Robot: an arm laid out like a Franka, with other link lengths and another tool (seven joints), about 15 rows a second.
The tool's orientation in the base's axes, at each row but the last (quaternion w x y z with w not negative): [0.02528, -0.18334, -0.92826, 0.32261]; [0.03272, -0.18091, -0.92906, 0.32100]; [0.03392, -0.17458, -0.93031, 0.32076]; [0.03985, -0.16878, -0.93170, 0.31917]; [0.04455, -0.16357, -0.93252, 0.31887]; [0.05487, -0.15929, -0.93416, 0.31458]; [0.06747, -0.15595, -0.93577, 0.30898]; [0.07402, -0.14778, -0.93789, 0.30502]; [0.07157, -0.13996, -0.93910, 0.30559]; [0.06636, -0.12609, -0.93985, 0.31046]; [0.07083, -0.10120, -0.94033, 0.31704]
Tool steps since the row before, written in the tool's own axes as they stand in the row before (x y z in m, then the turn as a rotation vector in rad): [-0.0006, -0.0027, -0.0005, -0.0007, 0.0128, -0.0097]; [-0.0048, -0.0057, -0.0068, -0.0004, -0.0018, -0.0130]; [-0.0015, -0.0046, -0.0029, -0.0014, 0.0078, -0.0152]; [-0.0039, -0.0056, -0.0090, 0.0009, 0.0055, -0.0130]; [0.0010, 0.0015, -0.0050, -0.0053, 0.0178, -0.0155]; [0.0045, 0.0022, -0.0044, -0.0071, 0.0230, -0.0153]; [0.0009, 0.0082, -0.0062, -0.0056, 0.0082, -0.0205]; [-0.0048, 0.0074, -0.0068, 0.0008, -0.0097, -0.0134]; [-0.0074, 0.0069, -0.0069, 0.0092, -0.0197, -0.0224]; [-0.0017, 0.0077, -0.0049, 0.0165, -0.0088, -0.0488]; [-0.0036, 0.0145, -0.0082, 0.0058, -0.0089, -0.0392]
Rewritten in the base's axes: [-0.0002, -0.0019, 0.0021, 0.0064, 0.0147, -0.0001]; [0.0039, -0.0019, 0.0091, 0.0021, 0.0061, 0.0114]; [0.0005, -0.0022, 0.0052, 0.0063, 0.0141, 0.0074]; [0.0037, -0.0002, 0.0107, 0.0031, 0.0119, 0.0069]; [0.0004, 0.0043, 0.0030, 0.0128, 0.0205, 0.0016]; [-0.0028, 0.0057, 0.0022, 0.0158, 0.0236, -0.0018]; [0.0026, 0.0100, 0.0001, 0.0119, 0.0158, 0.0113]; [0.0078, 0.0079, 0.0008, 0.0001, 0.0002, 0.0166]; [0.0101, 0.0069, 0.0011, -0.0081, 0.0000, 0.0301]; [0.0041, 0.0083, -0.0008, -0.0076, 0.0254, 0.0450]; [0.0072, 0.0152, -0.0026, 0.0008, 0.0172, 0.0368]
